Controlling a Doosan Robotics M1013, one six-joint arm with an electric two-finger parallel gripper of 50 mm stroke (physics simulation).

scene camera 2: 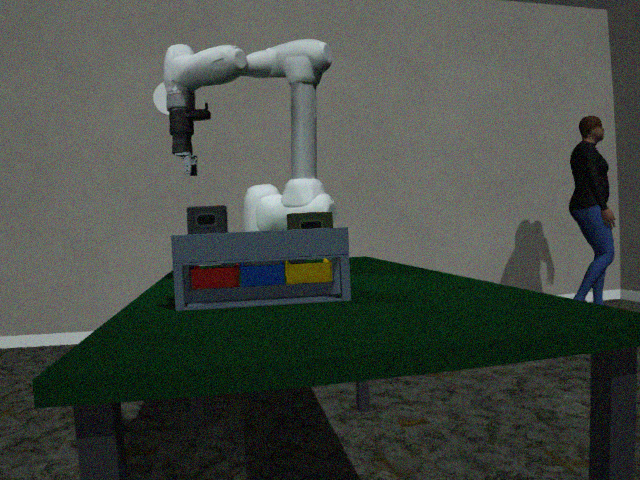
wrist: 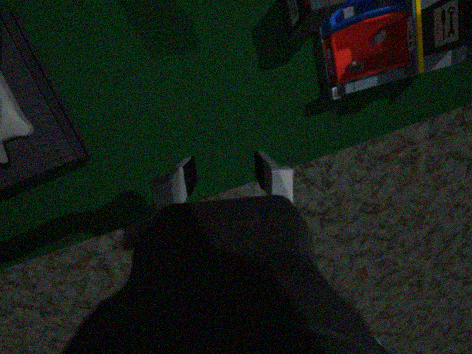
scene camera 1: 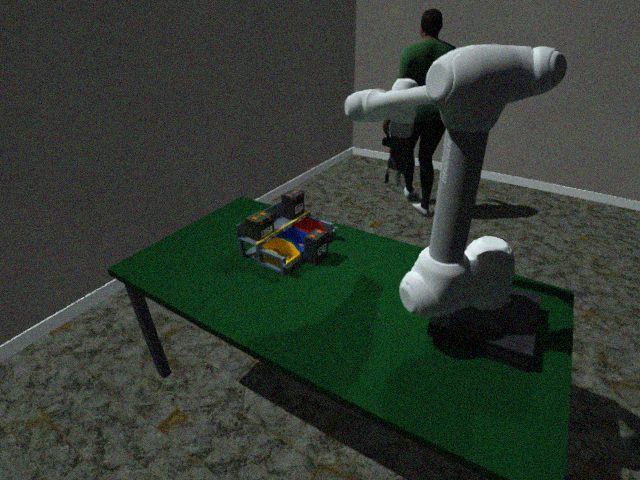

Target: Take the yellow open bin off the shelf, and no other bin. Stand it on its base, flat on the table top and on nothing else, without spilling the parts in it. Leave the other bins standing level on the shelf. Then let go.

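Pixels of known places: gripper, between the fingertips: [scene camera 2: 190,174] [wrist: 225,166] [scene camera 1: 391,184]; arm's base, origin of its link: [scene camera 1: 480,308].
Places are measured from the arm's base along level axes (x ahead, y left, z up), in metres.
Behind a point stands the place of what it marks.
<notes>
The yellow bin [scene camera 1: 279,249] @(x 0.891, y 0.039, z -0.045 m) [scene camera 2: 309,272] @(x 0.939, y 0.082, z -0.007 m) stands on the grey shelf [scene camera 2: 258,245] @(x 1.027, y -0.035, z 0.065 m) at one end of the row. The blue bin [scene camera 1: 295,237] @(x 0.883, y -0.073, z -0.033 m) [scene camera 2: 263,274] @(x 0.940, y -0.025, z -0.005 m) [wrist: 345,18] is beside it in the middle, and the red bin [scene camera 1: 310,224] @(x 0.874, y -0.185, z -0.010 m) [scene camera 2: 215,276] @(x 0.935, y -0.136, z -0.004 m) [wrist: 370,47] @(x 0.879, y -0.129, z -0.057 m) is at the other end. My gripper [scene camera 2: 190,173] @(x 0.479, y -0.228, z 0.279 m) [wrist: 225,166] @(x 0.479, y -0.228, z 0.279 m) is open and empty. It hangs high above the level of the shelf, and in the wrist view it is over the table's edge, apart from the bins. The yellow bin does not show in the wrist view.
Dark boxes [scene camera 1: 259,224] @(x 0.914, y 0.127, z 0.121 m) [scene camera 1: 293,204] @(x 0.911, y -0.106, z 0.123 m) stand on the shelf's top. Another dark box [scene camera 1: 316,245] @(x 0.690, y 0.024, z 0.038 m) stands at the shelf's front, before the blue bin. The green table [scene camera 1: 232,310] @(x 0.785, y 0.445, z -0.066 m) [scene camera 2: 413,320] @(x 1.297, y 0.216, z -0.066 m) [wrist: 150,100] @(x 0.337, y -0.094, z -0.066 m) carries the shelf and the arm's base. A person [scene camera 1: 424,67] stands behind the table.
</notes>
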